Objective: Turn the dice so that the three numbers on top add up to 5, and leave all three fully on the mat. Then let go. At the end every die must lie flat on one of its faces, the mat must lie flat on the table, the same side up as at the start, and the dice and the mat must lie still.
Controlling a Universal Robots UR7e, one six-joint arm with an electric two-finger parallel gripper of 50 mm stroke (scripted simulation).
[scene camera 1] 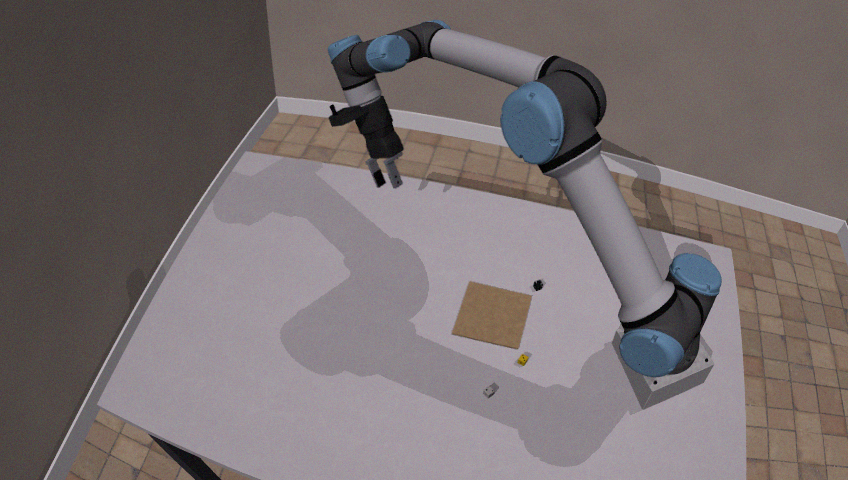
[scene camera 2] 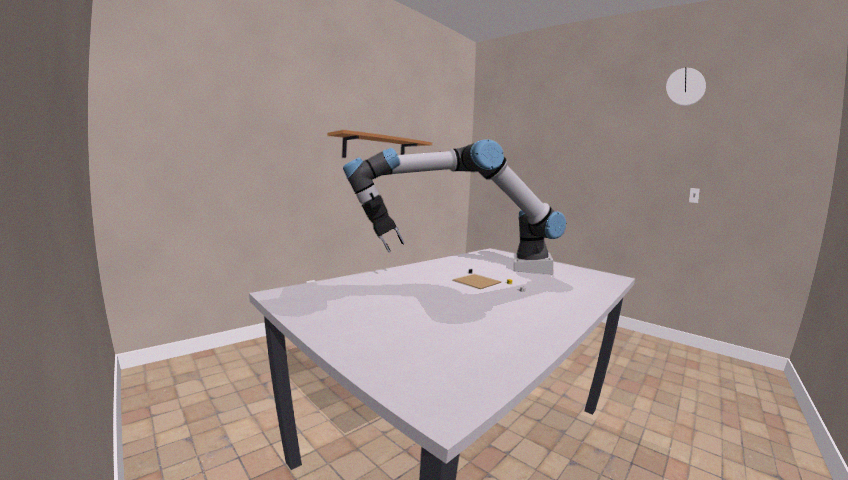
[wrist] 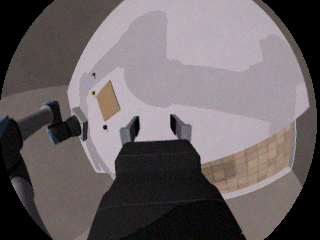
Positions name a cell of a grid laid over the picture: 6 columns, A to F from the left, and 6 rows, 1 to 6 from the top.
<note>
In view: my gripper (scene camera 1: C3) and a square mat (scene camera 1: D4).
My gripper also shows in scene camera 2 (scene camera 2: C4) and in the wrist view (wrist: C4).
</note>
